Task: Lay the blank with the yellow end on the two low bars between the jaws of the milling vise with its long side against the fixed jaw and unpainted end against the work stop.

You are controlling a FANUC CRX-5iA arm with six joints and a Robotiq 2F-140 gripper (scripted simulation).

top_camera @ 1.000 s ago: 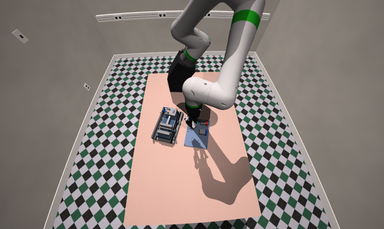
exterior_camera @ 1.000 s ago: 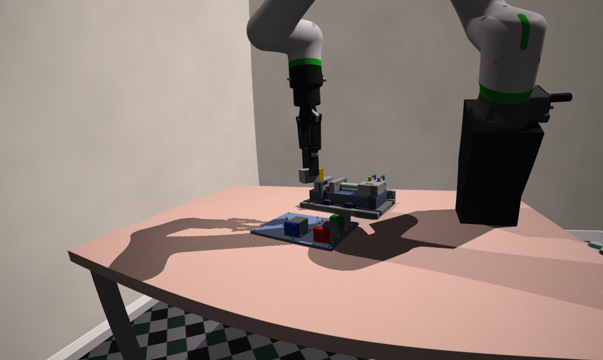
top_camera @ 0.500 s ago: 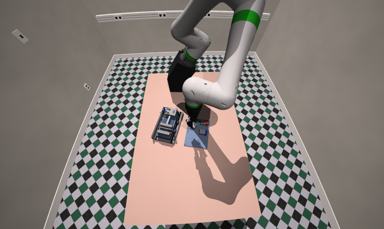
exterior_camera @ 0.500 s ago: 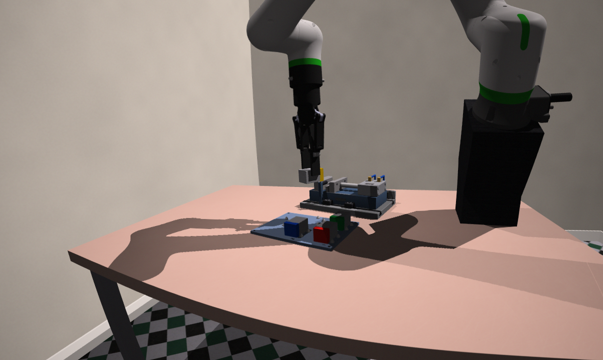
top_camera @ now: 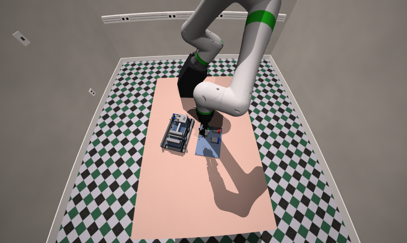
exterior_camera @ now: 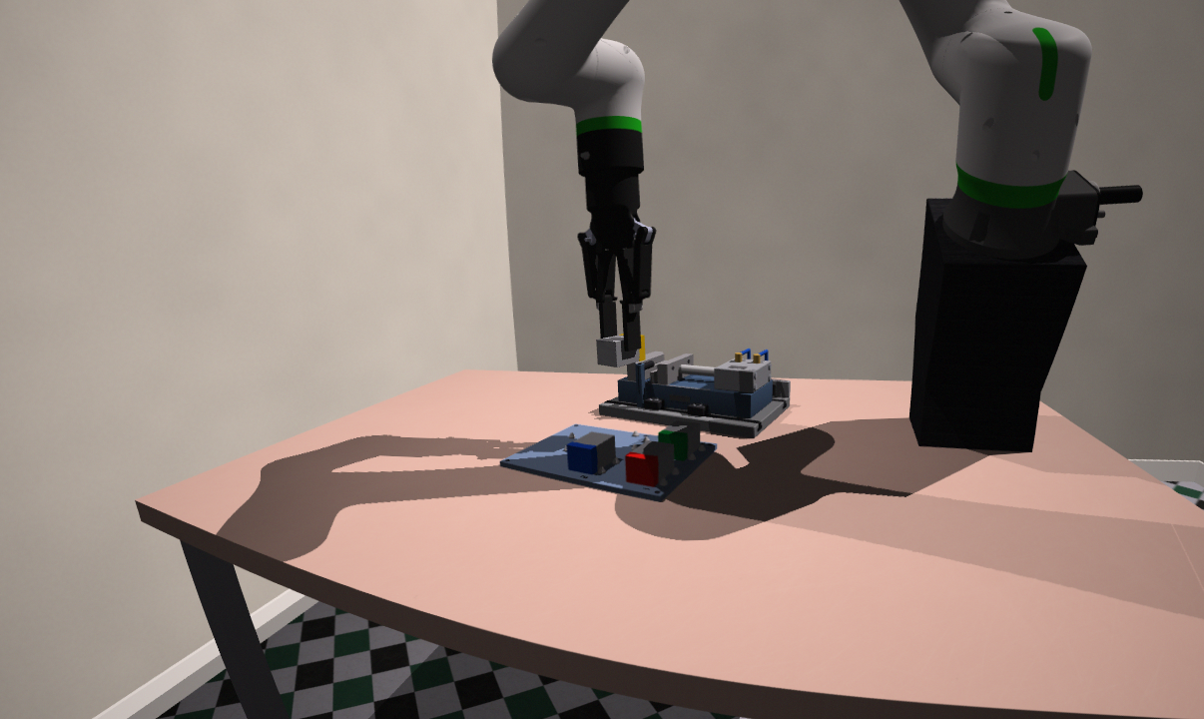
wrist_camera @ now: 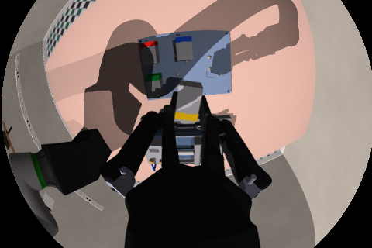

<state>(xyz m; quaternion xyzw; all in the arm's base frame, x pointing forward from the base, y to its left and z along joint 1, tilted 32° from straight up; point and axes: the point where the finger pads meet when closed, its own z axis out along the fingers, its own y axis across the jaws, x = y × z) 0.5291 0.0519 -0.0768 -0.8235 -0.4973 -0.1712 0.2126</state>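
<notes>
My gripper is now 230 mm to the left of the fixed jaw, 110 mm above it and 20 mm short of it. From my hand the other things lie so: blue-ended blank (160 mm below, 90 mm to the left, 20 mm ahead); green-ended blank (160 mm below, 90 mm behind, 20 mm to the left); yellow-ended blank (30 mm below).
</notes>
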